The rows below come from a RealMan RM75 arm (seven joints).
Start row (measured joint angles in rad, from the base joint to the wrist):
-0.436 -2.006 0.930 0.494 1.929 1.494 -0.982
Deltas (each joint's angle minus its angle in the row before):
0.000 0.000 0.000 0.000 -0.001 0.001 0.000
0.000 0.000 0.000 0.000 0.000 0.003 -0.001
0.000 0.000 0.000 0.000 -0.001 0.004 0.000
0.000 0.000 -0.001 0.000 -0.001 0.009 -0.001
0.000 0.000 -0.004 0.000 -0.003 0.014 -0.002
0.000 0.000 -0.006 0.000 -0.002 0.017 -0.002
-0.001 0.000 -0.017 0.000 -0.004 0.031 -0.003
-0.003 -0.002 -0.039 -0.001 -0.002 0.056 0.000
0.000 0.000 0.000 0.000 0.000 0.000 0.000
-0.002 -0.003 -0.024 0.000 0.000 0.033 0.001
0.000 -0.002 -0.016 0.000 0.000 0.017 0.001
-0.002 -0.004 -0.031 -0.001 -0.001 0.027 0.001
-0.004 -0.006 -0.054 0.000 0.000 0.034 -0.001
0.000 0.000 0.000 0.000 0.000 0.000 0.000
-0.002 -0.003 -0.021 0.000 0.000 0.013 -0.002
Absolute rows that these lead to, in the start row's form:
-0.436 -2.006 0.930 0.494 1.928 1.495 -0.982
-0.436 -2.006 0.930 0.494 1.928 1.498 -0.983
-0.436 -2.006 0.930 0.494 1.927 1.502 -0.983
-0.436 -2.006 0.929 0.494 1.926 1.511 -0.984
-0.436 -2.006 0.925 0.494 1.923 1.525 -0.986
-0.436 -2.006 0.919 0.494 1.921 1.542 -0.988
-0.437 -2.006 0.902 0.494 1.917 1.573 -0.991
-0.440 -2.008 0.863 0.493 1.915 1.629 -0.991
-0.440 -2.008 0.863 0.493 1.915 1.629 -0.991
-0.442 -2.011 0.839 0.493 1.915 1.662 -0.990
-0.442 -2.013 0.823 0.493 1.915 1.679 -0.989
-0.444 -2.017 0.792 0.492 1.914 1.706 -0.988
-0.448 -2.023 0.738 0.492 1.914 1.740 -0.989
-0.448 -2.023 0.738 0.492 1.914 1.740 -0.989
-0.450 -2.026 0.717 0.492 1.914 1.753 -0.991

